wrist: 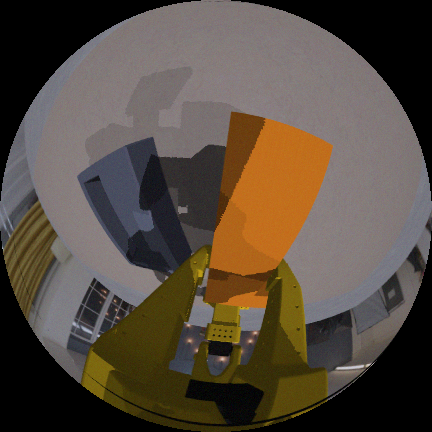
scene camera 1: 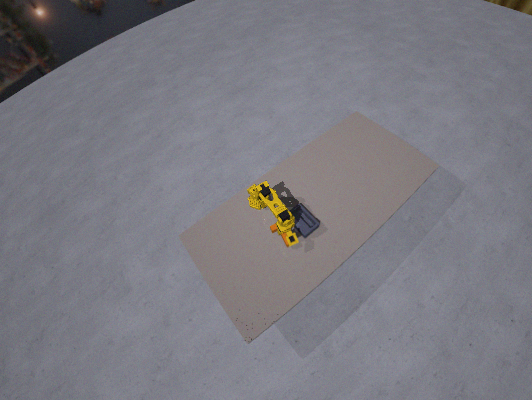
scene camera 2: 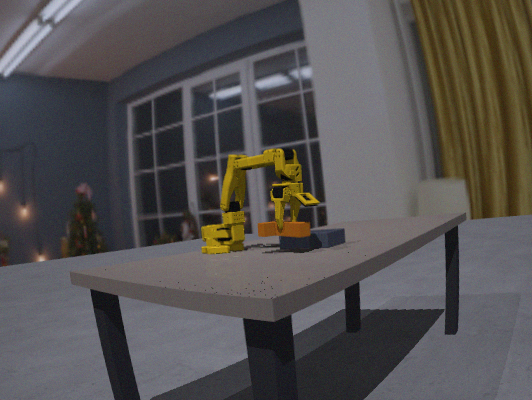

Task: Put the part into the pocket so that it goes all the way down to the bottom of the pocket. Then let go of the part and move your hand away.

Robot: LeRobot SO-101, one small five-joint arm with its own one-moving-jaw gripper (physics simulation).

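Seen in the pictures: hand at its tool point: (wrist: 212, 254) (scene camera 2: 291, 224); arm's base at its link origin: (scene camera 1: 261, 202) (scene camera 2: 229, 251).
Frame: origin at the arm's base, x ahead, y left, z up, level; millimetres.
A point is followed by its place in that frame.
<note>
The orange part (scene camera 1: 273, 228) {x 176, y -56, z 72 mm} (scene camera 2: 297, 230) {x 262, y -58, z 53 mm} (wrist: 280, 185) is a long block. My gripper (scene camera 2: 287, 225) {x 219, y -16, z 62 mm} (wrist: 242, 265) {x 219, y -16, z 62 mm} is shut on it, with one jaw on each side. The dark blue-grey block (scene camera 1: 312, 229) {x 279, y 80, z 34 mm} (scene camera 2: 330, 238) {x 280, y 50, z 20 mm} (wrist: 112, 165) {x 270, y 53, z 36 mm} with the pocket stands on the table. The wrist view shows the part to the right of this block, beside the pocket and not over it. In scene camera 2 the part is raised off the table, with its underside at about the height of the block's top. Shadow covers some of the pocket, and its bottom is hard to see.
The beige table (scene camera 1: 350, 165) {x 137, y 499, z 0 mm} (scene camera 2: 175, 272) {x 143, y -311, z 0 mm} (wrist: 300, 65) carries the arm's yellow base (scene camera 1: 257, 196) (scene camera 2: 223, 239) {x -5, y -11, z 33 mm}. Shadows of the arm and part fall on the table and across the block. The table's near edge shows in scene camera 2.
</note>
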